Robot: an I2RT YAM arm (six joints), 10 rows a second.
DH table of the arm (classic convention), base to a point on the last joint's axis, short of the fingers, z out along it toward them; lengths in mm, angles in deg. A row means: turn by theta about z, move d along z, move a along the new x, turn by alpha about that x. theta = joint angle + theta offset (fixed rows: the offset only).
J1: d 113.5, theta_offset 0, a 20, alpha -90
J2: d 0, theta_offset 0, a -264, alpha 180
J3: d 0, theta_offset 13.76, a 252.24, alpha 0
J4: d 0, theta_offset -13.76, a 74, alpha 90
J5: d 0, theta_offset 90, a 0, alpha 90
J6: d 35.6, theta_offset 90, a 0, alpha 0
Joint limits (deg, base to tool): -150..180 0..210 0..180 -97..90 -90..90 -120..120
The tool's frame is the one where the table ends.
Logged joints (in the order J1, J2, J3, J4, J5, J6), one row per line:
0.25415, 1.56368, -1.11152, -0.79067, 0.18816, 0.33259
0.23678, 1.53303, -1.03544, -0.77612, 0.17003, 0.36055
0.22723, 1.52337, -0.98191, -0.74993, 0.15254, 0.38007
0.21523, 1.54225, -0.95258, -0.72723, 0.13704, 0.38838
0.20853, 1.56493, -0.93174, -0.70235, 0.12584, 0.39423
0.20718, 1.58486, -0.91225, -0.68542, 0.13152, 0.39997
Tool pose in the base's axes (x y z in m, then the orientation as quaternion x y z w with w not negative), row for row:
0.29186, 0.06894, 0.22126, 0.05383, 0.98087, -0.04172, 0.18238
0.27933, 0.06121, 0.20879, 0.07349, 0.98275, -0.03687, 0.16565
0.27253, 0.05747, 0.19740, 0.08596, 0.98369, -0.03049, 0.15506
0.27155, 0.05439, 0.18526, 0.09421, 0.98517, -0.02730, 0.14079
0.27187, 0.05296, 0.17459, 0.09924, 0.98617, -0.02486, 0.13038
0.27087, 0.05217, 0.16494, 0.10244, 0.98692, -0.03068, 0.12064
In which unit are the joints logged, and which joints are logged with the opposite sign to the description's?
The joints are logged in radians. Opposite sign: J3.
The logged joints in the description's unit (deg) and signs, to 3 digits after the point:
14.562, 89.592, 63.685, -45.302, 10.781, 19.056
13.566, 87.836, 59.326, -44.468, 9.742, 20.658
13.019, 87.283, 56.259, -42.968, 8.740, 21.776
12.332, 88.364, 54.579, -41.667, 7.852, 22.253
11.948, 89.664, 53.385, -40.242, 7.210, 22.588
11.871, 90.806, 52.268, -39.272, 7.536, 22.917

